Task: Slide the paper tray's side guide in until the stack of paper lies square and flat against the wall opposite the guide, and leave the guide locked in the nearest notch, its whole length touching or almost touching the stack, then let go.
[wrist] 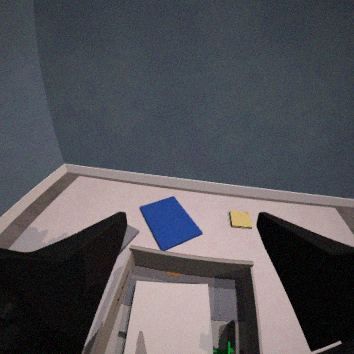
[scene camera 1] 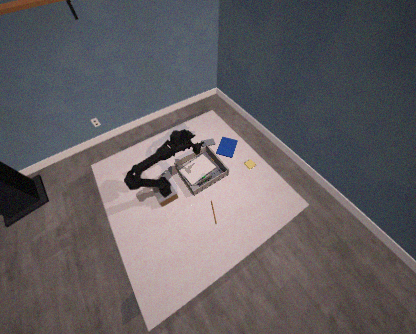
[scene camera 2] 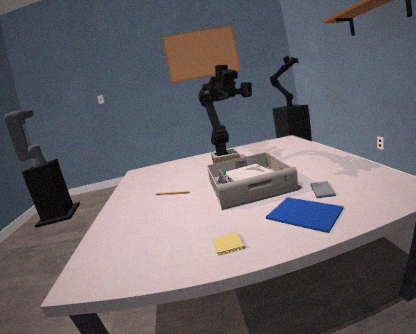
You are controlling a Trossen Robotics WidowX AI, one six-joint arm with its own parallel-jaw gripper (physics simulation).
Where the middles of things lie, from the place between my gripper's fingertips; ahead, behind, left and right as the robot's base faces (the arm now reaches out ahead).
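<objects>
Measured from the white paper stack (wrist: 160, 310), my hand is 4 cm past it and 1 cm to the right of it, at 35 cm above it. The blue book (scene camera 2: 318, 216) is 33 cm ahead of my hand and 3 cm to the left of it, and it lies 38 cm below it.
</objects>
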